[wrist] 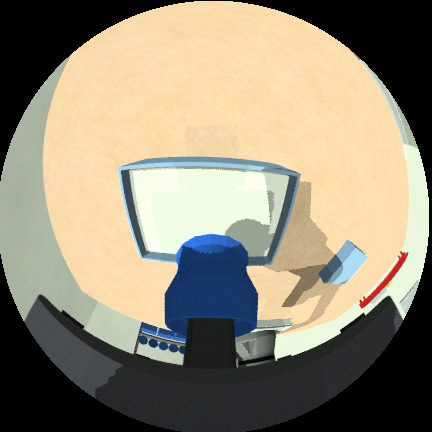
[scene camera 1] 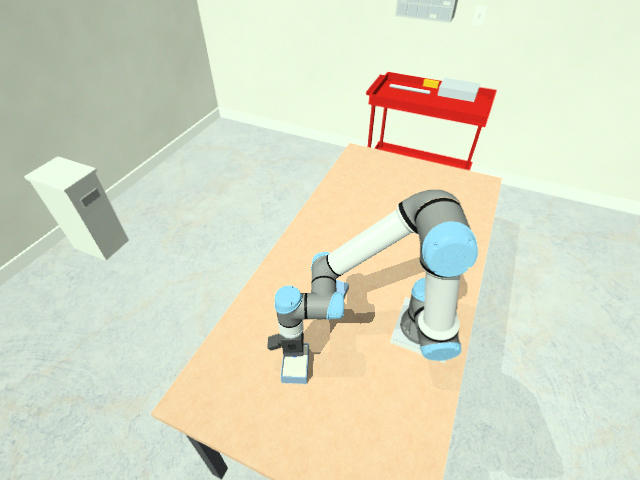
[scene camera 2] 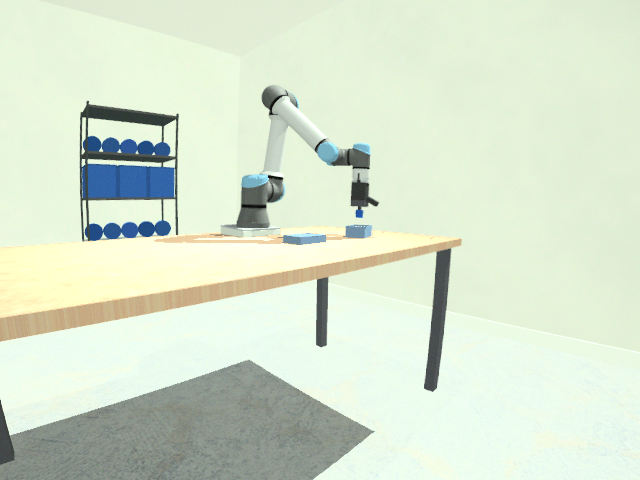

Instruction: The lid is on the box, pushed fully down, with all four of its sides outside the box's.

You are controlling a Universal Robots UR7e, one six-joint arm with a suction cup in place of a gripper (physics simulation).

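Frame: origin at the arm's base, x back, y right, z up, level; centimetres.
Seen in the pictures: hand at its tool point: [wrist: 211,263] [scene camera 2: 359,217]; arm's base at its link origin: [wrist: 252,336] [scene camera 2: 253,226].
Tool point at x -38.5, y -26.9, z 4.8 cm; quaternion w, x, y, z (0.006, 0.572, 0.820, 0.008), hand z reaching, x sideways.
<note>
Offsets run from my tool point to a thing's top centre. Level surfaces: height alone.
The blue box {dz -3.6, dx +0.2, dy -0.5 cm} [scene camera 1: 294,380] [scene camera 2: 356,232] [wrist: 210,162] stands open and upright on the table, with a pale inside. The lid {dz -5.7, dx +3.1, dy +31.7 cm} [scene camera 1: 342,288] [scene camera 2: 305,239] [wrist: 352,259], a flat, light blue piece, lies on the table apart from the box, its closed face seemingly up; the arm hides part of it in scene camera 1. My gripper [scene camera 2: 359,213] [wrist: 212,245], a blue suction cup, is off and carries nothing. It points down and hangs above the box with an air gap, over one edge in the wrist view. It hides part of that edge there.
The wooden table {dz -8.3 cm} [scene camera 1: 361,428] [scene camera 2: 155,263] bears the arm's base plate [scene camera 1: 400,338] [scene camera 2: 250,230], to one side of the box and lid. A red cart [scene camera 1: 429,106] stands beyond the table's far end. A shelf rack [scene camera 2: 177,180] and a pale cabinet [scene camera 1: 98,222] stand away from the table.
</note>
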